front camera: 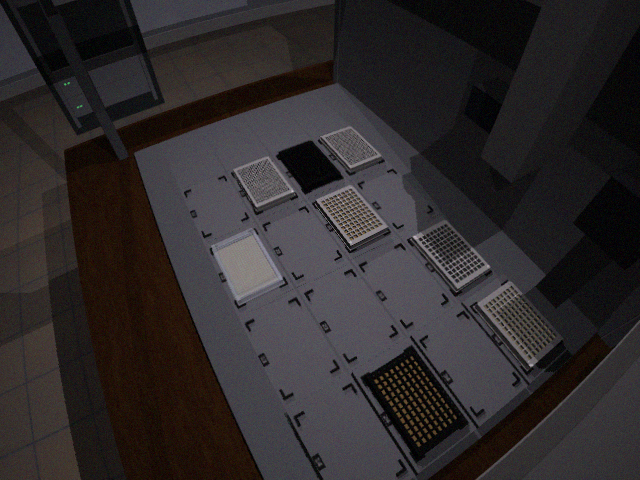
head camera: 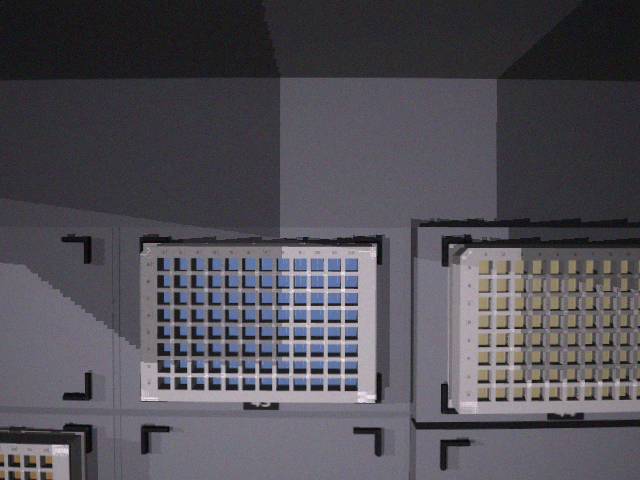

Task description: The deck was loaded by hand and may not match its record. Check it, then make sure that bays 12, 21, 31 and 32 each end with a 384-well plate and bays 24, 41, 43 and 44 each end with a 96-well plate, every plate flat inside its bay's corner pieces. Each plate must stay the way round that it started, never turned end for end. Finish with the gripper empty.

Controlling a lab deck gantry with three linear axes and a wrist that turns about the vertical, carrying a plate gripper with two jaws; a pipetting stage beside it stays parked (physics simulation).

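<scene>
Fine-welled 384-well plates sit in bays 21 and 41. A black plate is in bay 31; its wells cannot be made out. A pale, clear-rimmed, finely patterned plate is in bay 12. White 96-well plates stand in bay 32, with orange wells, bay 43, with blue wells, and bay 44, with yellow wells. A black 96-well plate with orange wells is in bay 24. They look flat. The gripper's jaws show in neither view.
Bays 11, 13, 14, 22, 23, 33, 34 and 42 show bare corner pieces. A large grey column stands at the upper right of the front view. A brown wooden border runs along the deck's left side. Broad shadows cross the deck.
</scene>
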